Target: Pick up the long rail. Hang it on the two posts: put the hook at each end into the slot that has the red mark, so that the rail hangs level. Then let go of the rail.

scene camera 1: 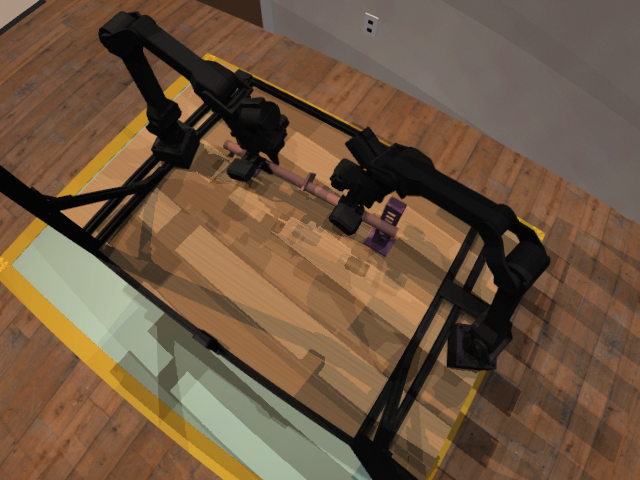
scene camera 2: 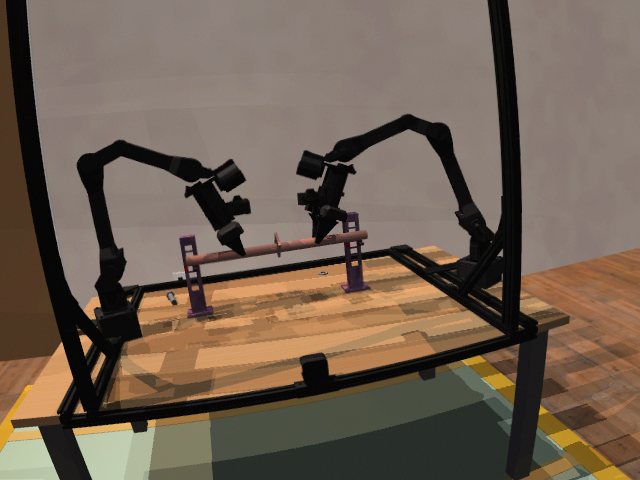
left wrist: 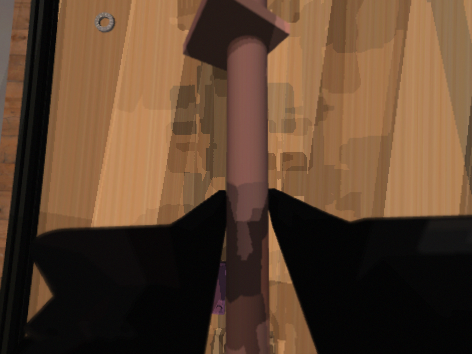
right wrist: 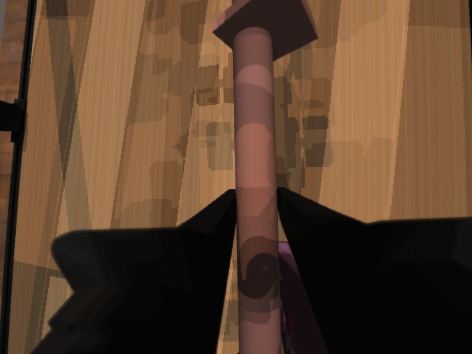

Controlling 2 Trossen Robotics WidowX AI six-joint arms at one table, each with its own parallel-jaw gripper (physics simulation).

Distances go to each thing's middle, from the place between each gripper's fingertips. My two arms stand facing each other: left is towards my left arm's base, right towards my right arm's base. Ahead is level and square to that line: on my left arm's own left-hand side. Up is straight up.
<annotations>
The post (scene camera 2: 197,298) is 140 mm to the left of my left hand, 50 mm below it and 40 mm ahead of it.
Now: right hand 33 cm to the right of the post, 5 cm above it and 3 cm short of it.
</annotations>
